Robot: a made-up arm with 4 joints.
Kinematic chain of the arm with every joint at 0, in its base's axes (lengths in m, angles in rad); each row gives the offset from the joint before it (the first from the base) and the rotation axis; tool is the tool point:
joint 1: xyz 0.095 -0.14 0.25 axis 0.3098 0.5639 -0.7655
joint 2: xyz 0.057 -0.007 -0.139 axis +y
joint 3: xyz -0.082 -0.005 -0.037 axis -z
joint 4: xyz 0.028 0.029 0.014 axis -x
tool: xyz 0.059 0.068 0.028
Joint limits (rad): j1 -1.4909..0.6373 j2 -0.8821..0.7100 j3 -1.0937..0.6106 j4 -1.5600..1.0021
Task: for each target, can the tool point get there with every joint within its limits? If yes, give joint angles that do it. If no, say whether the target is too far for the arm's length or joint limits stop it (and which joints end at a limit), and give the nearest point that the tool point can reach.
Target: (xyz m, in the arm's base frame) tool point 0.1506 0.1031 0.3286
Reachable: no: joint limits stop it (at a limit: joint 1, joint 2, joint 3) | nearest point 0.0953 -0.0089 0.2259 | short by 0.162 m
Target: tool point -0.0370 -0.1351 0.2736
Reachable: no: joint limits stop it (at a limit: joint 2, joint 3) | nearest point 0.0417 -0.0640 0.1681 | short by 0.150 m
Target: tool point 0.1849 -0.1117 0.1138
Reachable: yes | joints 0.1188 0.1157 0.4711 -0.1110
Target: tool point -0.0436 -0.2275 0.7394
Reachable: no: too far | nearest point 0.2134 -0.1011 0.2551 | short by 0.563 m
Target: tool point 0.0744 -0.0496 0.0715
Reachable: yes | joints -0.2914 -0.5558 -0.8052 -0.2607
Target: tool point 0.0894 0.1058 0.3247
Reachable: no: joint limits stop it (at a limit: joint 1, joint 2, joint 3) | nearest point 0.0821 0.0004 0.2202 | short by 0.149 m
